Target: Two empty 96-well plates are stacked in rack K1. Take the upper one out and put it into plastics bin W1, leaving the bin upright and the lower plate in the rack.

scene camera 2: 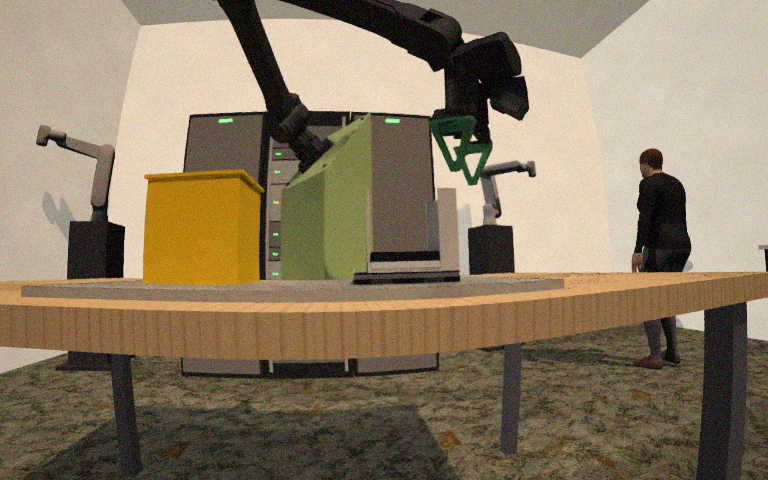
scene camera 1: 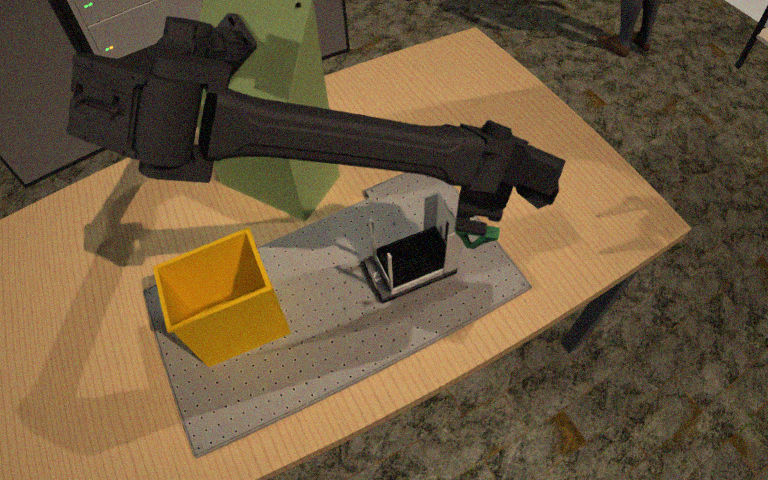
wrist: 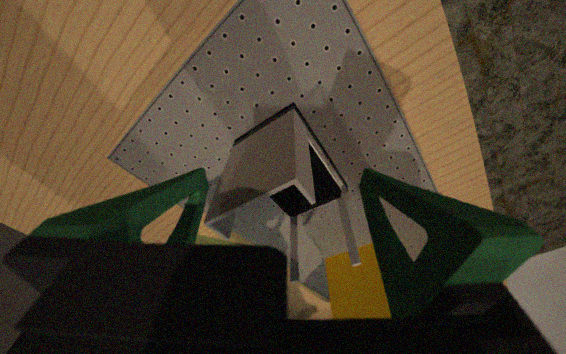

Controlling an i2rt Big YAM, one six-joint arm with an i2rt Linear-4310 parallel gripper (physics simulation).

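Frame: origin at the arm's base, x ahead, y left, z up, level; centimetres.
Seen in the pictures: gripper, fingertip midpoint: (scene camera 2: 464, 179) (scene camera 1: 472, 223) (wrist: 283, 177); arm's base, link origin: (scene camera 2: 316, 156) (scene camera 1: 227, 50).
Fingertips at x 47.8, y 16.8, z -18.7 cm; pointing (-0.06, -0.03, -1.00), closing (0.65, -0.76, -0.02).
Note:
Pixels of each thing's top centre, then the offset from my fingertips to it.
- Rack K1, top centre: (wrist: 297, 250) (scene camera 2: 401, 194) (scene camera 1: 410, 226) dx -7.1, dy -7.8, dz -1.4 cm
- black plate, top centre: (wrist: 291, 180) (scene camera 2: 409, 252) (scene camera 1: 415, 253) dx -6.8, dy -6.8, dz -11.0 cm
- yellow bin W1, top centre: (scene camera 1: 209, 277) (scene camera 2: 208, 182) dx -18.2, dy -40.5, dz +2.3 cm
Rack K1 (scene camera 1: 423, 281) (scene camera 2: 404, 265) (wrist: 260, 165) stands upright on the perforated board, with tall grey walls at one end and slim posts at other corners. A black plate (scene camera 1: 413, 257) (scene camera 2: 404, 256) (wrist: 327, 177) lies low inside it. I cannot tell the upper and lower plates apart. The yellow bin W1 (scene camera 1: 232, 325) (scene camera 2: 195, 232) (wrist: 357, 285) stands upright to the rack's left in both scene views; its visible inside is empty. My gripper (scene camera 1: 478, 236) (scene camera 2: 463, 176) (wrist: 283, 177) is open and empty, pointing down above and right of the rack's tall walls, clear of them.
The grey perforated board (scene camera 1: 339, 356) (scene camera 2: 509, 286) (wrist: 275, 45) lies on the wooden table (scene camera 1: 453, 73) (scene camera 2: 283, 328) (wrist: 65, 75). A green sloped block (scene camera 1: 271, 192) (scene camera 2: 305, 226) stands behind the board, between bin and rack in the second scene view. A person (scene camera 2: 662, 209) stands beyond the table.

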